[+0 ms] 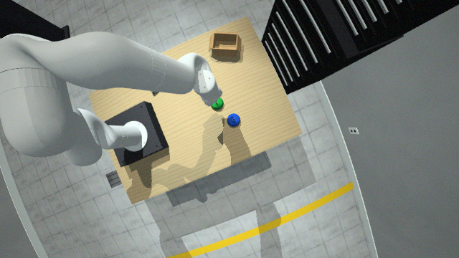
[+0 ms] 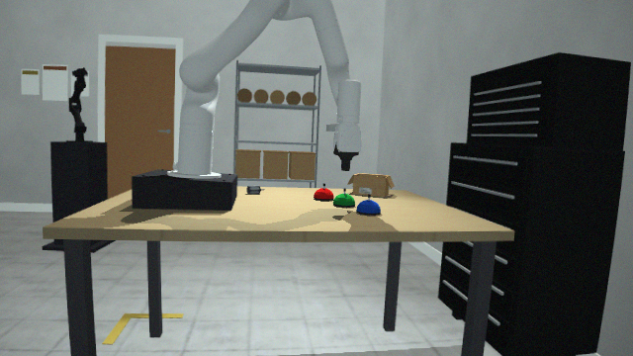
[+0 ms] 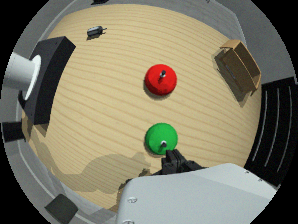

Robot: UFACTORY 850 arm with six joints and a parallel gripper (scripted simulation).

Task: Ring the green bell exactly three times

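The green bell lies 11 cm below my hand. Also, from my hand: cardboard box (35 cm to the left, 17 cm ahead, 11 cm below); then blue bell (14 cm to the right, 11 cm below, 7 cm ahead); then red bell (14 cm to the left, 11 cm below, 7 cm behind).
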